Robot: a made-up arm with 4 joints. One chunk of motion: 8 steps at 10 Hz.
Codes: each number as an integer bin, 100 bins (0 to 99) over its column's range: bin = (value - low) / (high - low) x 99, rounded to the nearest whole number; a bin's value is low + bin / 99 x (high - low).
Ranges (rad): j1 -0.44..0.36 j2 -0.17..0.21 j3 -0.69..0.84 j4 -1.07..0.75
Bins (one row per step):
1: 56 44 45 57
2: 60 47 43 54
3: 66 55 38 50
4: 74 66 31 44
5: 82 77 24 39
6: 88 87 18 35
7: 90 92 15 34
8: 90 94 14 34
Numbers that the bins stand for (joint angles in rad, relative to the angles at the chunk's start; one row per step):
1: 0.0125 -0.0011 0.0055 -0.0221
2: 0.0448 0.0104 -0.0255 -0.0773
3: 0.0933 0.0411 -0.1027 -0.1508
4: 0.1580 0.0833 -0.2109 -0.2611
5: 0.2226 0.1256 -0.3191 -0.3530
6: 0.2711 0.1639 -0.4118 -0.4266
7: 0.2873 0.1831 -0.4582 -0.4449
8: 0.2873 0.1908 -0.4736 -0.4449

